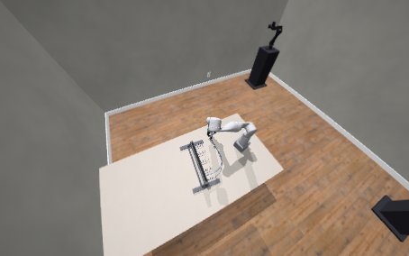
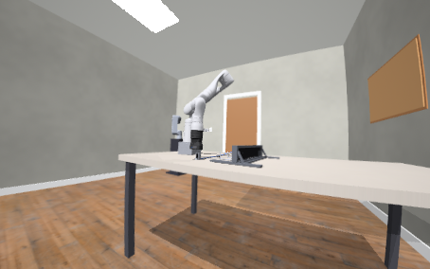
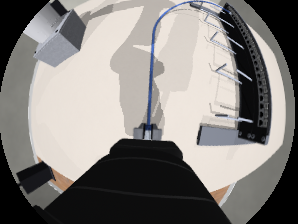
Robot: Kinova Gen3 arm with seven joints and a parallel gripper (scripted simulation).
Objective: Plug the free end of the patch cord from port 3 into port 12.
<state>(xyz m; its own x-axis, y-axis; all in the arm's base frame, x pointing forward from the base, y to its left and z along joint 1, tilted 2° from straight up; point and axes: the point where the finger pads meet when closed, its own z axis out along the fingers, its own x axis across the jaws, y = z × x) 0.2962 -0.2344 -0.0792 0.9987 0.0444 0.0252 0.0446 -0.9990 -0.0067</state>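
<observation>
My gripper is now 1 cm to the left of the plug and 1 cm above it.
</observation>
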